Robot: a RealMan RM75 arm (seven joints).
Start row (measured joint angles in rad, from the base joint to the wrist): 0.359, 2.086, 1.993, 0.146, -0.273, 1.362, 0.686
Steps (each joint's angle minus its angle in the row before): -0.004, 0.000, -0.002, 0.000, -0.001, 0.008, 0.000; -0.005, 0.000, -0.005, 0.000, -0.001, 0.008, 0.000; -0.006, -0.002, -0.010, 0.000, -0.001, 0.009, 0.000; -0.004, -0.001, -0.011, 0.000, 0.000, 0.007, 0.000; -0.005, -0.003, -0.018, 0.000, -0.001, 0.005, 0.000; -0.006, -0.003, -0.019, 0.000, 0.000, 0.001, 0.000; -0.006, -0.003, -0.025, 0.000, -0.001, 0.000, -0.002
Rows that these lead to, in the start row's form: 0.355, 2.086, 1.991, 0.146, -0.274, 1.370, 0.686; 0.350, 2.086, 1.986, 0.146, -0.275, 1.378, 0.686; 0.344, 2.084, 1.976, 0.146, -0.276, 1.387, 0.686; 0.340, 2.083, 1.965, 0.146, -0.276, 1.394, 0.686; 0.335, 2.080, 1.947, 0.146, -0.277, 1.399, 0.686; 0.329, 2.077, 1.928, 0.146, -0.277, 1.400, 0.686; 0.323, 2.074, 1.903, 0.146, -0.278, 1.400, 0.684
